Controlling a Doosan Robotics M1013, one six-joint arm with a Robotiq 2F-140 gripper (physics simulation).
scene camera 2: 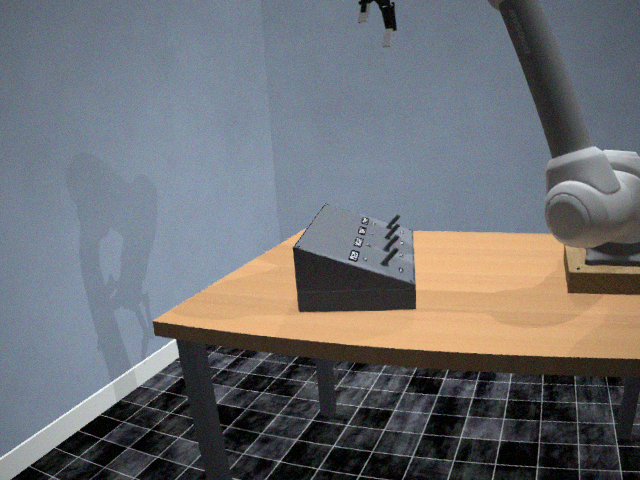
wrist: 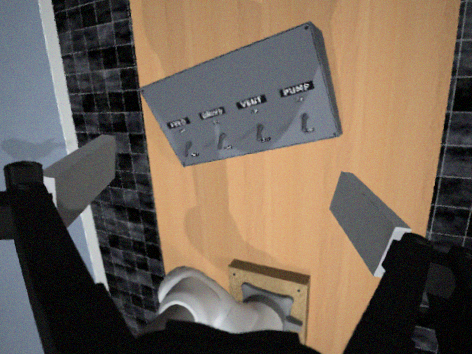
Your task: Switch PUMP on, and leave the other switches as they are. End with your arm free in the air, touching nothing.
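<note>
A dark grey sloped switch box stands on the table. It carries a row of black levers. In the wrist view the PUMP label is at the right end, with the PUMP lever below it. The VENT lever is to its left, then the DRIVE lever and the FEED lever. The levers all lean alike, in the scene view toward the box's low edge. The small position marks are blurred. My gripper is wide open and empty, high above the box, touching nothing.
The wooden table carries the box and, beyond its low side, the robot's wooden base block. The white and grey arm rises from this block. A blue wall stands beyond the table.
</note>
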